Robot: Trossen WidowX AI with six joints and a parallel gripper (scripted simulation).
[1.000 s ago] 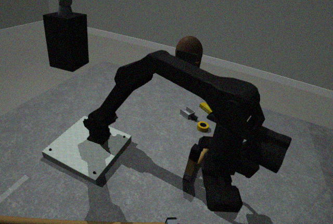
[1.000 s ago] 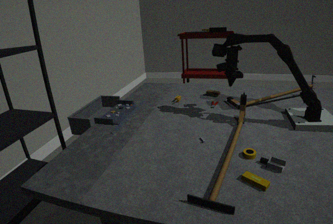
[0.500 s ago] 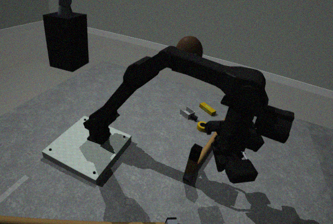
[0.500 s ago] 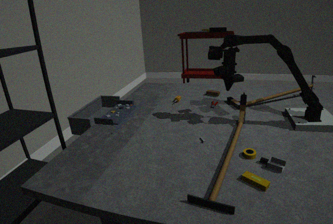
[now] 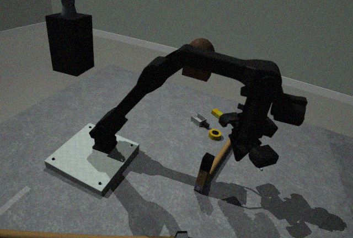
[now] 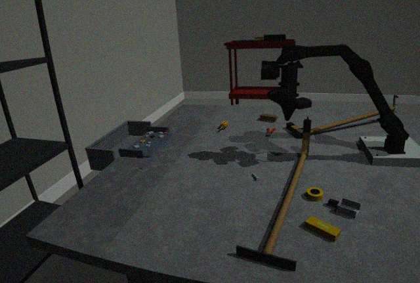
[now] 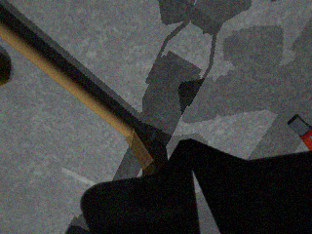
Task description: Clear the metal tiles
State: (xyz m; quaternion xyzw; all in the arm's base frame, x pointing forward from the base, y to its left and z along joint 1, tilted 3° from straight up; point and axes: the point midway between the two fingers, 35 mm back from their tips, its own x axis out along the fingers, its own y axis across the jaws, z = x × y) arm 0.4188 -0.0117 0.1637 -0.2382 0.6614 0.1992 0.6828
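Right now the yellow tape roll is 70 mm behind my gripper tip, 280 mm to the left of it and 140 mm below it. From my gripper tip the other things lie so: long scraper (260 mm to the left, 90 mm below); wooden block (60 mm ahead, 410 mm to the right, 140 mm below); grey clamp (130 mm behind, 330 mm to the left, 140 mm below).
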